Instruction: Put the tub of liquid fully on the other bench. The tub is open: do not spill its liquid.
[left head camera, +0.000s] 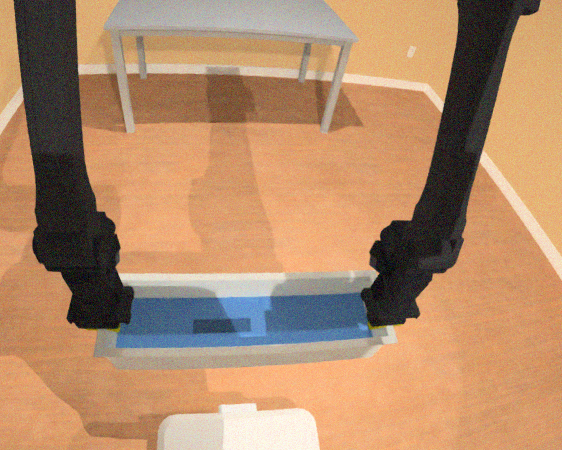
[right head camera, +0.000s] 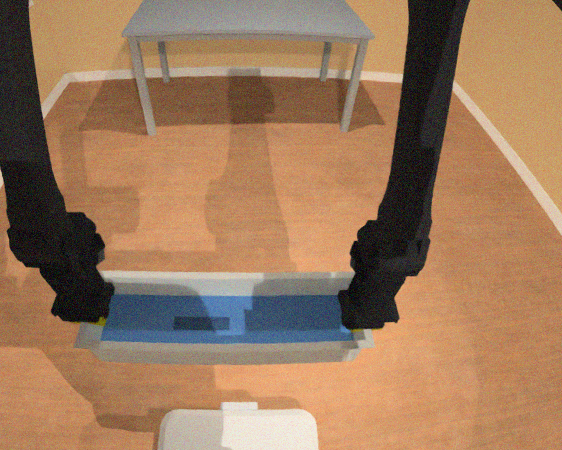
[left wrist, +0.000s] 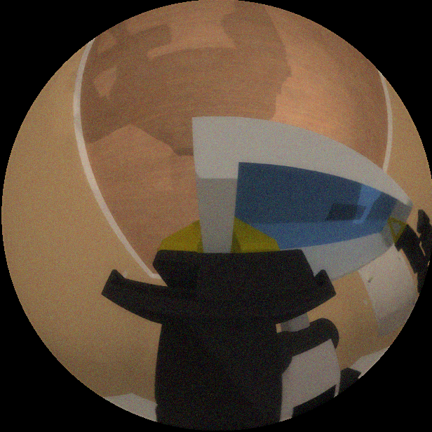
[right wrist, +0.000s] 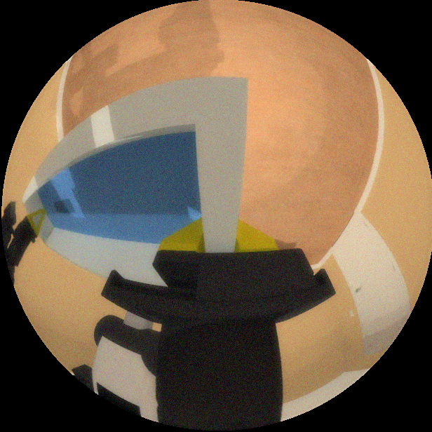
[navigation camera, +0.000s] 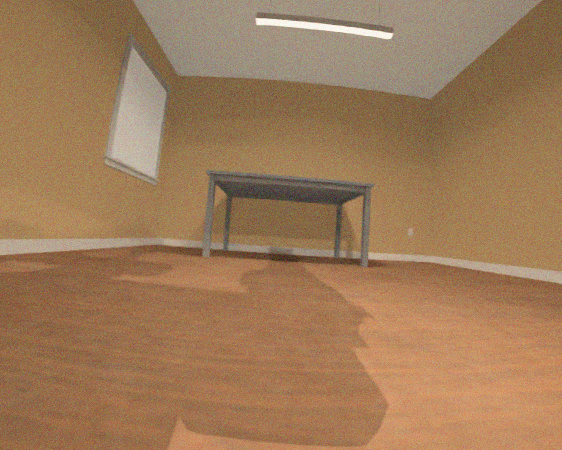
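A long light grey tub with blue liquid is held above the floor, in front of the robot's white base. It looks about level, and the liquid lies inside its walls. My left gripper is shut on the tub's end rim at the left. My right gripper is shut on the end rim at the right. A grey bench stands farther off, beyond the tub.
The bench stands near the far wall on four legs, a stretch of wooden floor between it and the tub. Side walls stand at left and right. The robot's white base shows below the tub.
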